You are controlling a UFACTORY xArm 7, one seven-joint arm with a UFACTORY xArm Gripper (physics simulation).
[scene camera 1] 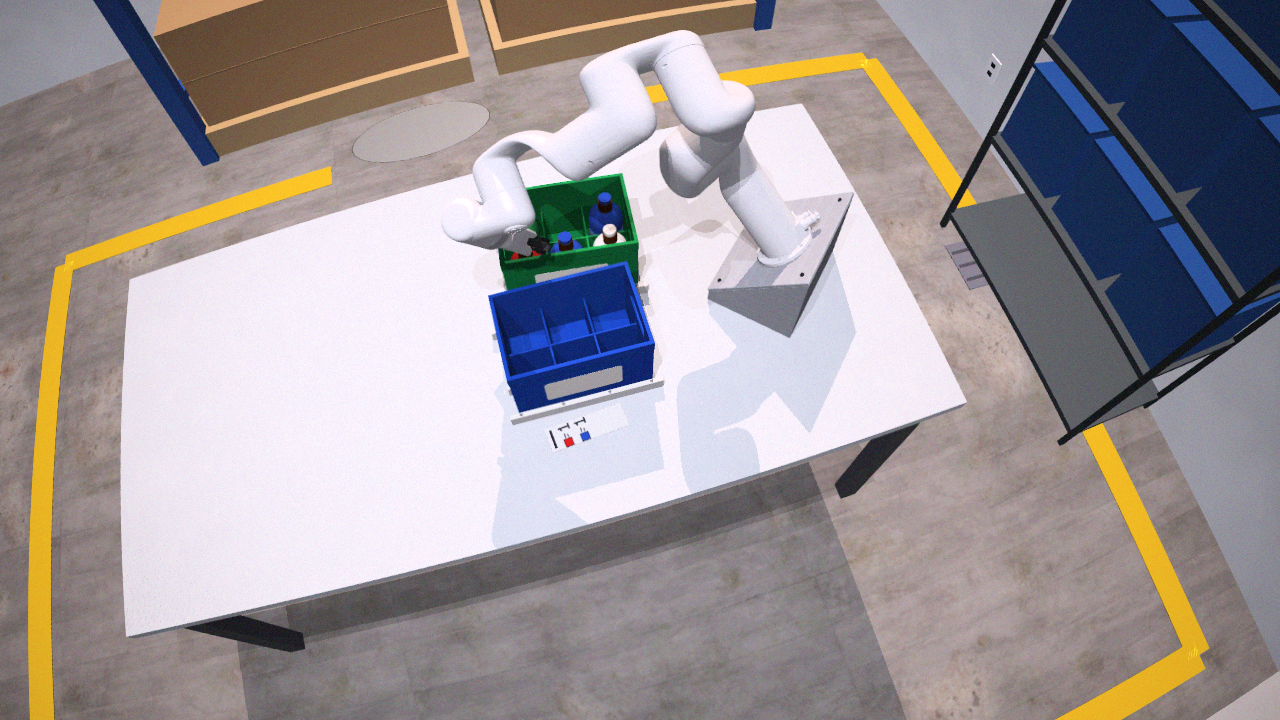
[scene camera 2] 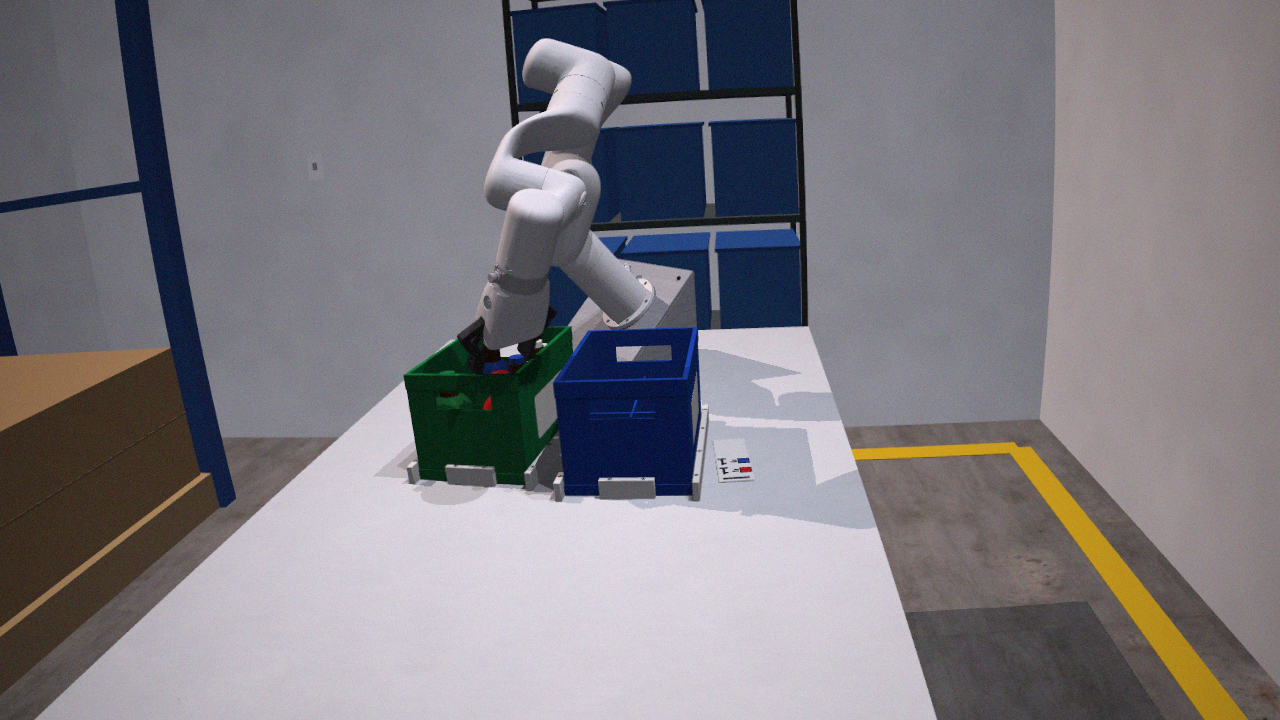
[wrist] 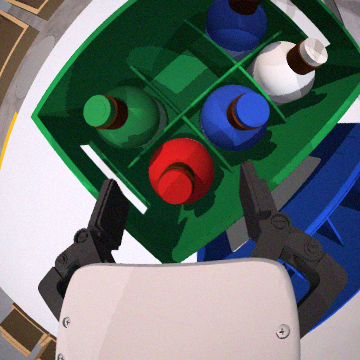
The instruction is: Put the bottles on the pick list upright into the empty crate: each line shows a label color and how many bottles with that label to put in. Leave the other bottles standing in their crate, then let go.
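Pixels of known places: gripper, fingertip midpoint: (scene camera 2: pixel 499 363) (wrist: pixel 178 184); arm's base at its link origin: (scene camera 1: pixel 785 245) (scene camera 2: pixel 629 305).
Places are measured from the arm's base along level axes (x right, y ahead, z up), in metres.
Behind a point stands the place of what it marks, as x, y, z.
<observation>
My gripper (scene camera 1: pixel 534 245) @(0.179, 0.491, 0.035) (scene camera 2: pixel 503 355) @(0.179, 0.491, 0.035) (wrist: pixel 178 184) @(0.179, 0.491, 0.035) is open over the green crate (scene camera 1: pixel 628 251) @(0.094, 0.307, 0.010) (scene camera 2: pixel 465 447) @(0.238, 0.537, -0.081), its fingers apart on either side of the red bottle (wrist: pixel 187 155) @(0.184, 0.477, -0.016) in the wrist view, holding nothing. The red bottle stands in a corner compartment. One blue bottle (scene camera 1: pixel 564 241) @(0.156, 0.419, 0.022) (wrist: pixel 222 120) @(0.177, 0.431, -0.014) stands beside it, another blue bottle (scene camera 1: pixel 605 213) @(0.217, 0.311, -0.012) (wrist: pixel 235 30) @(0.221, 0.335, -0.026) farther off. A white bottle (scene camera 1: pixel 609 236) @(0.138, 0.331, 0.016) (wrist: pixel 280 75) @(0.156, 0.351, -0.020) and a green bottle (wrist: pixel 135 120) @(0.245, 0.478, -0.017) also stand there. The blue crate (scene camera 1: pixel 528 385) @(-0.104, 0.581, -0.006) (scene camera 2: pixel 626 447) @(-0.012, 0.606, -0.064) has empty compartments. The pick list (scene camera 1: pixel 575 432) @(-0.170, 0.523, -0.138) (scene camera 2: pixel 733 450) @(-0.172, 0.466, -0.139) shows red and blue, apparently 1 each.
The two crates stand side by side on the white table (scene camera 1: pixel 313 402) @(0.094, 1.031, -0.140) (scene camera 2: pixel 465 608) @(0.171, 0.887, -0.140), with low grey stops (scene camera 2: pixel 626 487) @(-0.008, 0.617, -0.121) around them. The green crate's walls and dividers rise around the bottles. The arm's grey wedge base (scene camera 1: pixel 760 300) @(-0.073, 0.087, -0.054) stands beside the crates.
</observation>
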